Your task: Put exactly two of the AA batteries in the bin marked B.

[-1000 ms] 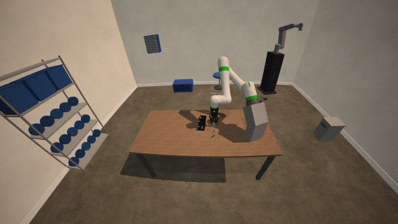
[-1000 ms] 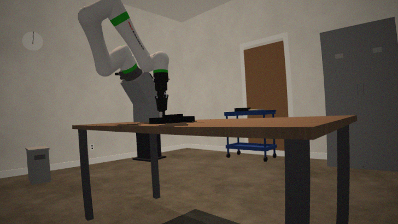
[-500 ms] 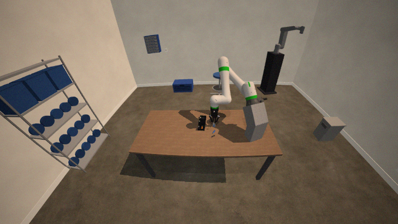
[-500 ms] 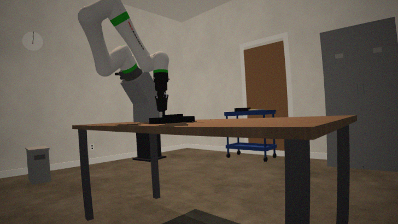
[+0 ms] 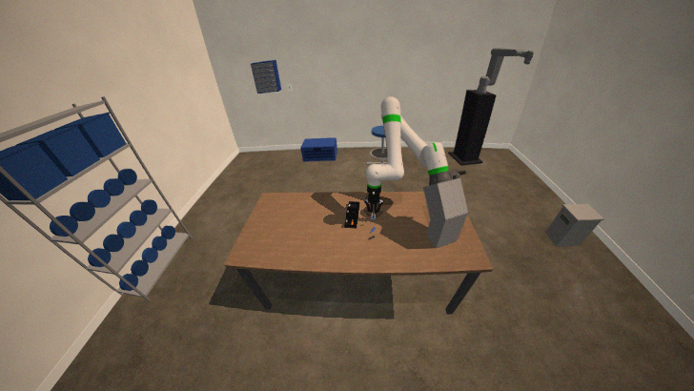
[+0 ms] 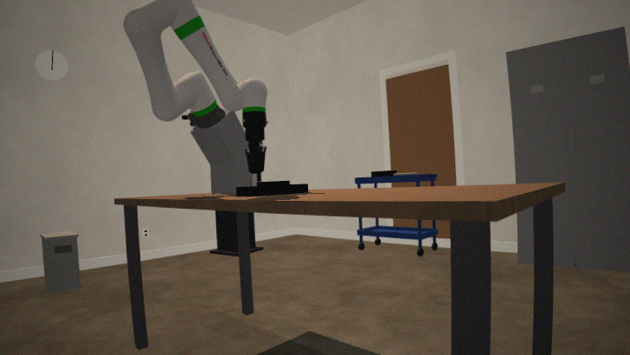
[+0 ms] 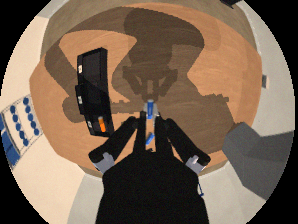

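The orange battery is 160 mm ahead of my hand, 30 mm below it and 10 mm to the left of it. Round my hand: small dark piece (170 mm to the left, 50 mm ahead, 40 mm below); then blue AA battery (110 mm to the left, 40 mm below, 30 mm ahead).
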